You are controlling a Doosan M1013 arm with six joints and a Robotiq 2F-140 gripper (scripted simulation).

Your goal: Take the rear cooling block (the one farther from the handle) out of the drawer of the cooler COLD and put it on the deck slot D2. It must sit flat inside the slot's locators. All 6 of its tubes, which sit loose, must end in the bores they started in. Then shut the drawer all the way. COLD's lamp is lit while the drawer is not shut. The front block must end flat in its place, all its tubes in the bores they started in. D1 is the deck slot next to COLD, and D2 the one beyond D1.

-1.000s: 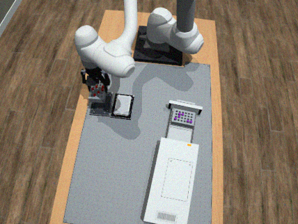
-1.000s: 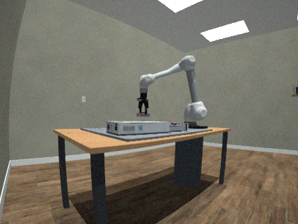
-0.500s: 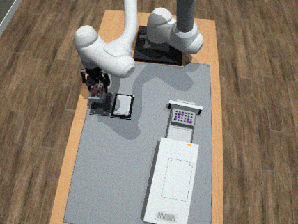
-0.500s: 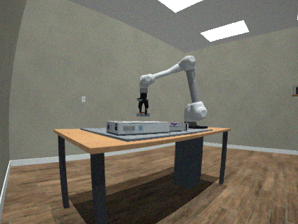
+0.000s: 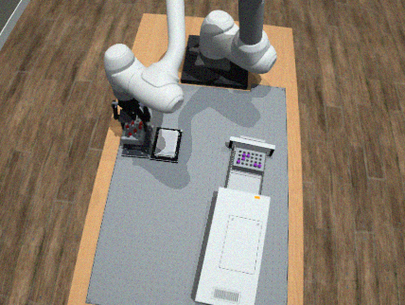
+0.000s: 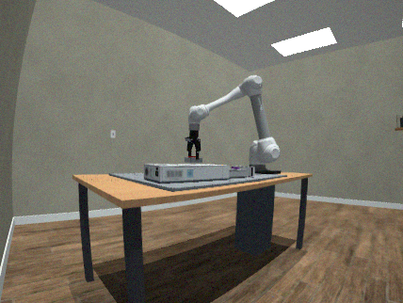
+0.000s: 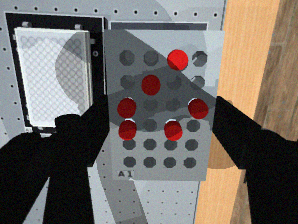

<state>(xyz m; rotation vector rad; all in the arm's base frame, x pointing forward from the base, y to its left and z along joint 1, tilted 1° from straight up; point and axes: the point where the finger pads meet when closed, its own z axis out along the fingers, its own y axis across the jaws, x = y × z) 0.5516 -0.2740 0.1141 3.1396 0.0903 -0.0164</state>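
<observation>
Right now the deck slot D2 is 13 cm below my hand. The rest, counted from my hand: cooling block: 3 cm below; then white cooler: 47 cm to the left, 25 cm ahead, 9 cm below.
</observation>
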